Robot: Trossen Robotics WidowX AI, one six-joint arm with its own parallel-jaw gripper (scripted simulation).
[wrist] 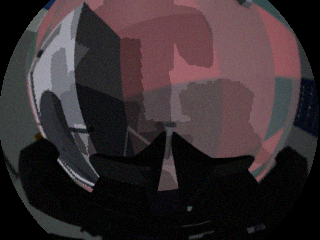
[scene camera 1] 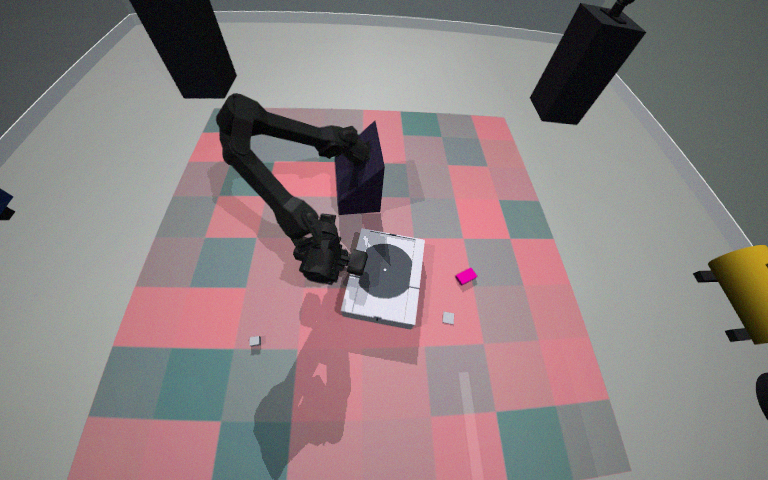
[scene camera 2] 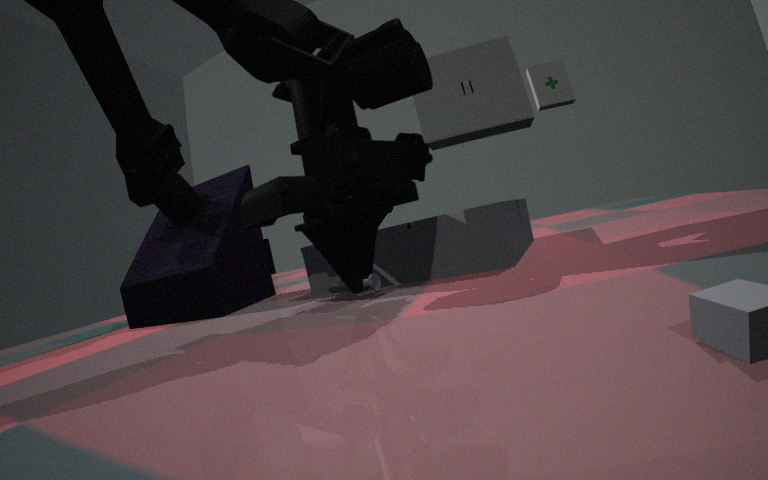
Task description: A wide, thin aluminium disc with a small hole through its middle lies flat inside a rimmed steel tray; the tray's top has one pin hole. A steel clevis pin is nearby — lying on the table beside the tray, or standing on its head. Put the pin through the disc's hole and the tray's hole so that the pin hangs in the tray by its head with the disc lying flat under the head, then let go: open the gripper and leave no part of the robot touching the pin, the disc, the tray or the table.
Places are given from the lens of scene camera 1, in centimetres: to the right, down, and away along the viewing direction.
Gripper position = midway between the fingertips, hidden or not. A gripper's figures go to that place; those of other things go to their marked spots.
gripper [scene camera 1: 333, 268]: -14, 8, 78
dark aluminium disc [scene camera 1: 393, 282]: 2, 11, 72
